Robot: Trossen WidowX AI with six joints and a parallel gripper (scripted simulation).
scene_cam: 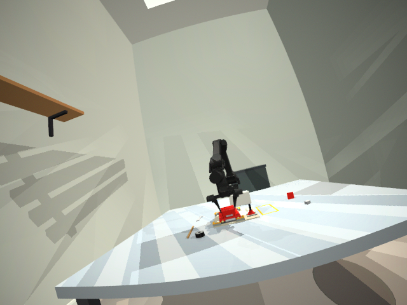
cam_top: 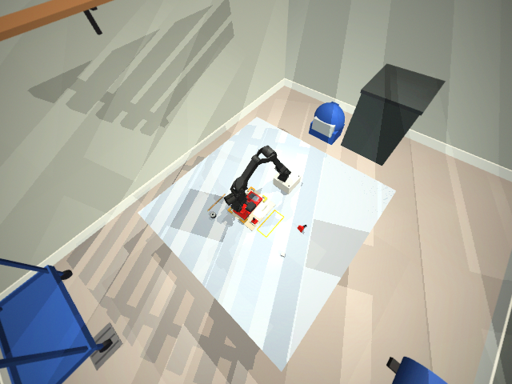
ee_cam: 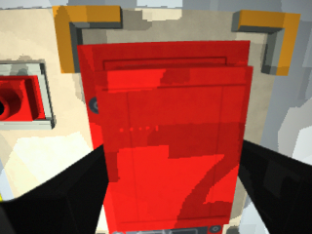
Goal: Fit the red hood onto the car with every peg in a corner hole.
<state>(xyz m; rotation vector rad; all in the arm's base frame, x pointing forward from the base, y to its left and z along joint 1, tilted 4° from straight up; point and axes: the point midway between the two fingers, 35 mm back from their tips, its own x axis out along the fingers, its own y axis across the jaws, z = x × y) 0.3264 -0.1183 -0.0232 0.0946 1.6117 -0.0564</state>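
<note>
The grey engine block is 10 mm to the left of my gripper tip and 20 mm below it. From my gripper tip the other things lie so: pencil 50 mm ahead, 210 mm to the right, 40 mm below; red hood 10 mm above.
</note>
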